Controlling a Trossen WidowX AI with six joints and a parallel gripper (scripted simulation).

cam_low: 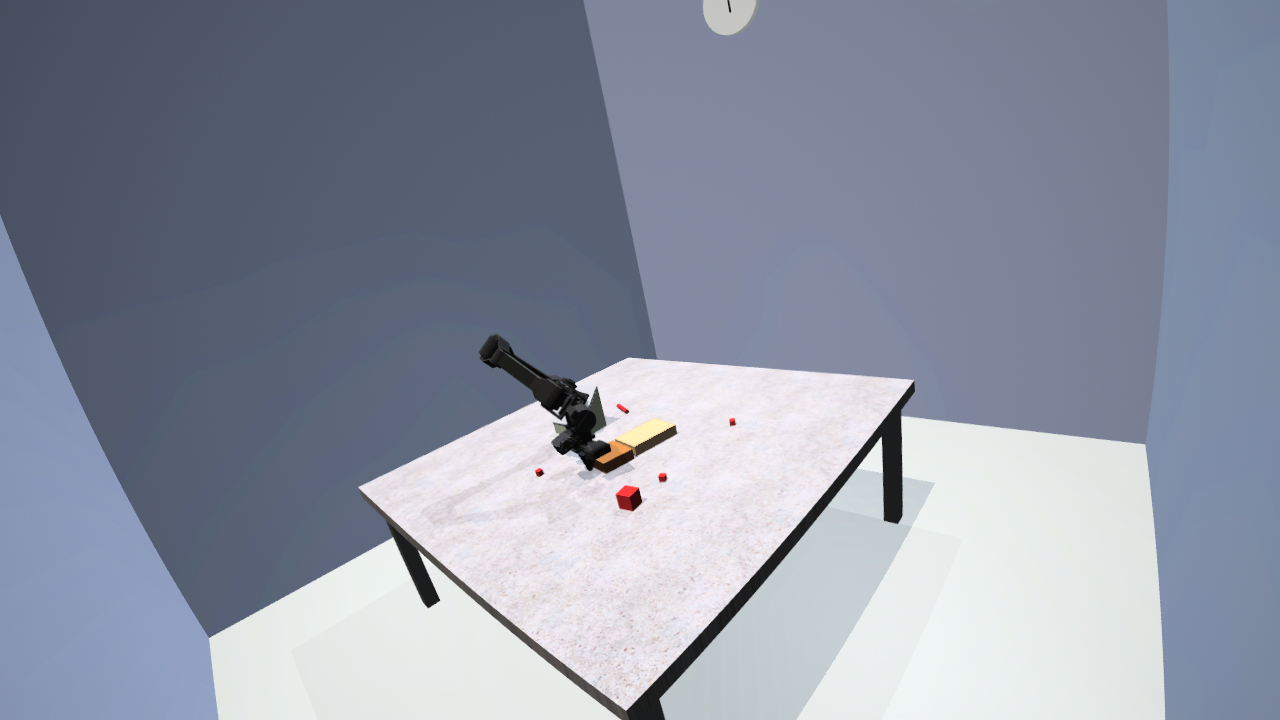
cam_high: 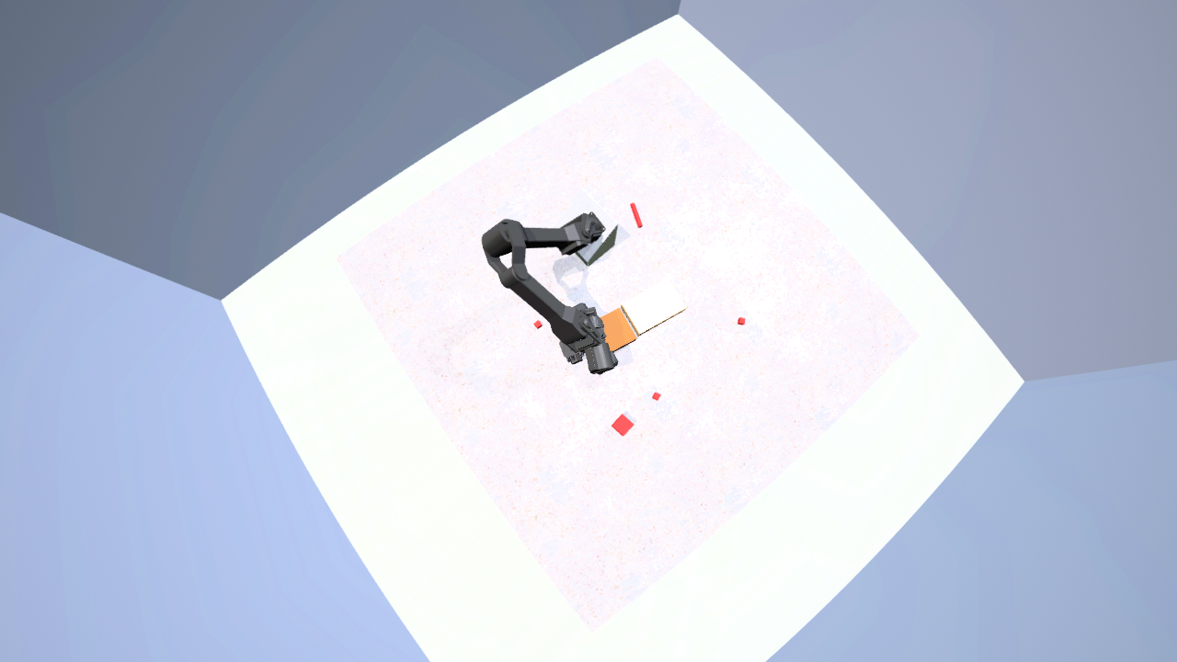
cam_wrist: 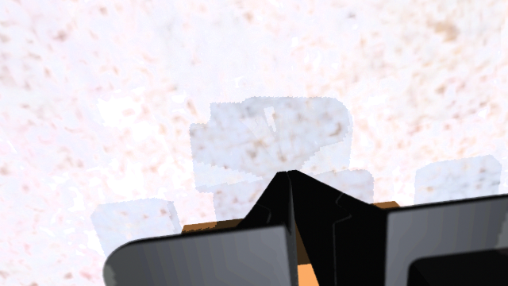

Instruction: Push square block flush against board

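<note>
My gripper tip is 70 mm to the right of the orange square block, 10 mm below it and 10 mm short of it. From my gripper tip the other things lie so: red cube (230 mm ahead, 60 mm to the right, 20 mm above); then red stick (350 mm to the left, 240 mm behind); then pale cream board (210 mm to the left, 20 mm ahead, 10 mm above).
</note>
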